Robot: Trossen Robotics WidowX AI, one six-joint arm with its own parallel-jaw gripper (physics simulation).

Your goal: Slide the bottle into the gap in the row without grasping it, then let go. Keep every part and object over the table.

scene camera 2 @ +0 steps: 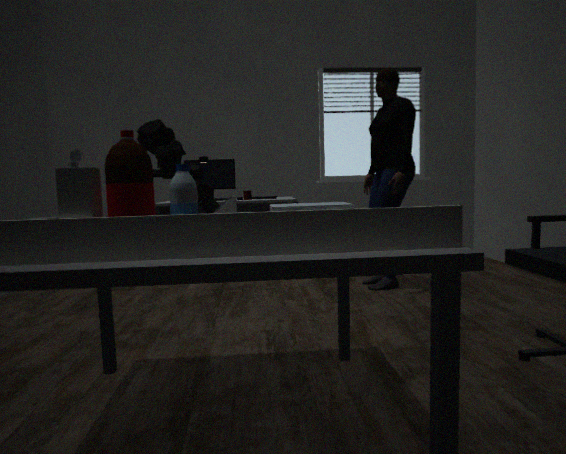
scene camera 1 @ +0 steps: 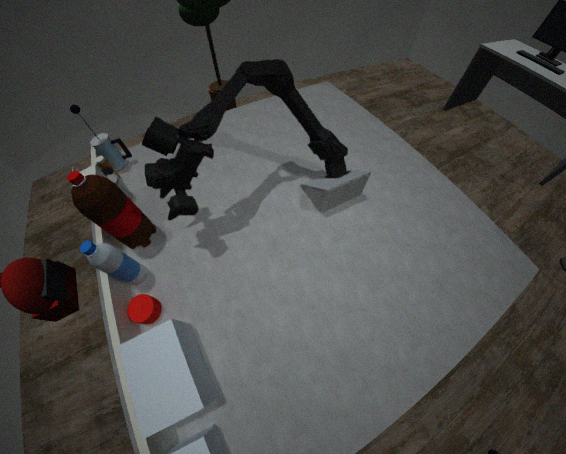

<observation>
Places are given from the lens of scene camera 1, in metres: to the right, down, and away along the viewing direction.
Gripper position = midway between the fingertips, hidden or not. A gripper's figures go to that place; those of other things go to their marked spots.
my gripper (scene camera 1: 165, 208): -0.32, -0.05, 0.57
brown bottle (scene camera 1: 99, 199): -0.43, -0.07, 0.46
blue-capped water bottle (scene camera 1: 104, 257): -0.42, 0.07, 0.46
red cylinder (scene camera 1: 143, 308): -0.37, 0.21, 0.53
</observation>
